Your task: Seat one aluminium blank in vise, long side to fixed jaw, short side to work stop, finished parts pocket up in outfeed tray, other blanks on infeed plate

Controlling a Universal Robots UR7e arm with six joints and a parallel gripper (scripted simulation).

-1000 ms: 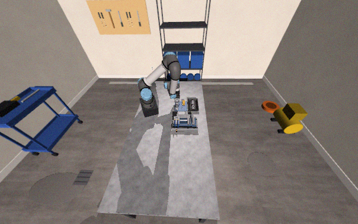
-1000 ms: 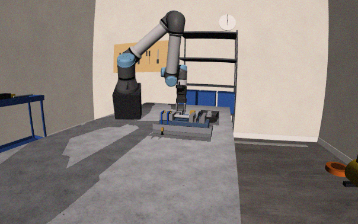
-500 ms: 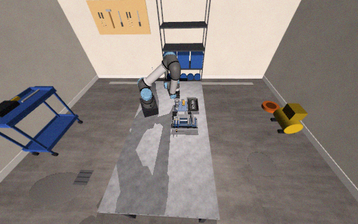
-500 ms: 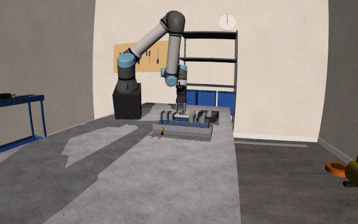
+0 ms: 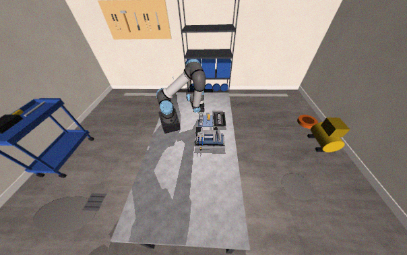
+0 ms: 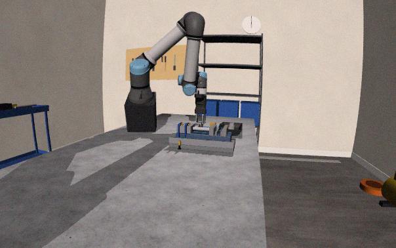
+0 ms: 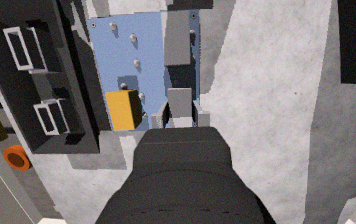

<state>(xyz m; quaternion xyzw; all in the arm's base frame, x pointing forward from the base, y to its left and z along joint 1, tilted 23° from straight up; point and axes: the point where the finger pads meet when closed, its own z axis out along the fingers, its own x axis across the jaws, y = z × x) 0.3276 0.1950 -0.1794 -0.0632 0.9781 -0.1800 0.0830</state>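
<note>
Right now my hand is 90 mm short of the brass blank, 30 mm above it and 10 mm to the right of it. Also, from my hand: vise 360 mm to the right, 140 mm ahead, 10 mm below.
</note>
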